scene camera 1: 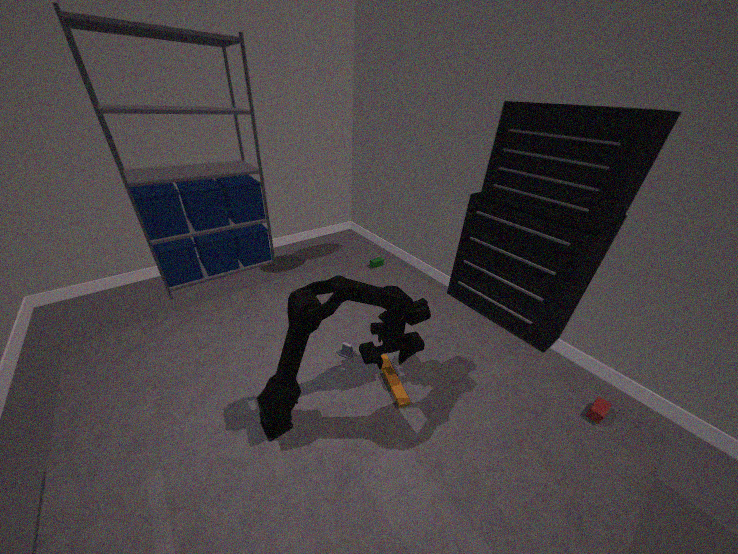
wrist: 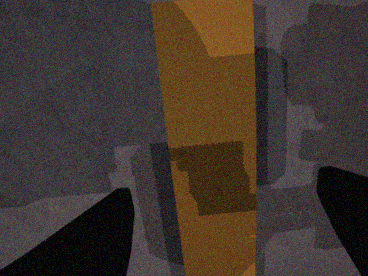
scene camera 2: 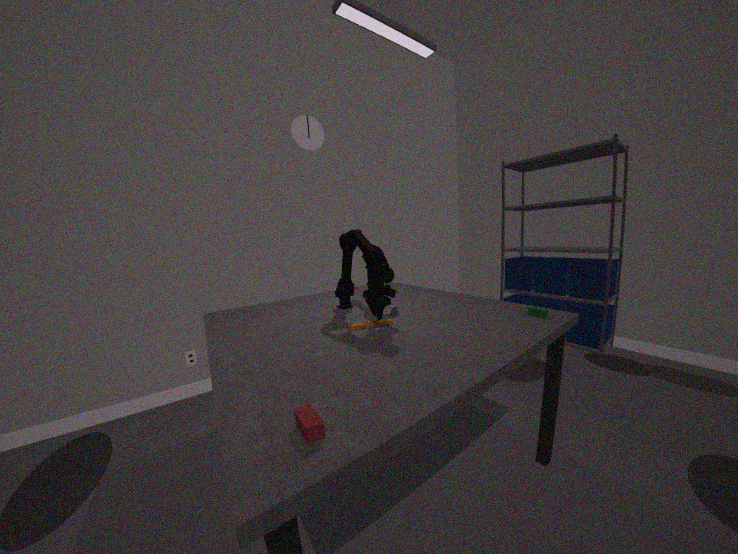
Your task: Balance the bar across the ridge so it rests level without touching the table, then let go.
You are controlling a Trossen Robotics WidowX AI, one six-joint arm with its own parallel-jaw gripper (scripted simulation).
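The gripper appears in scene camera 1 [389, 366] and in scene camera 2 [377, 317], and the gripper is visible in the wrist view [225, 190] too.
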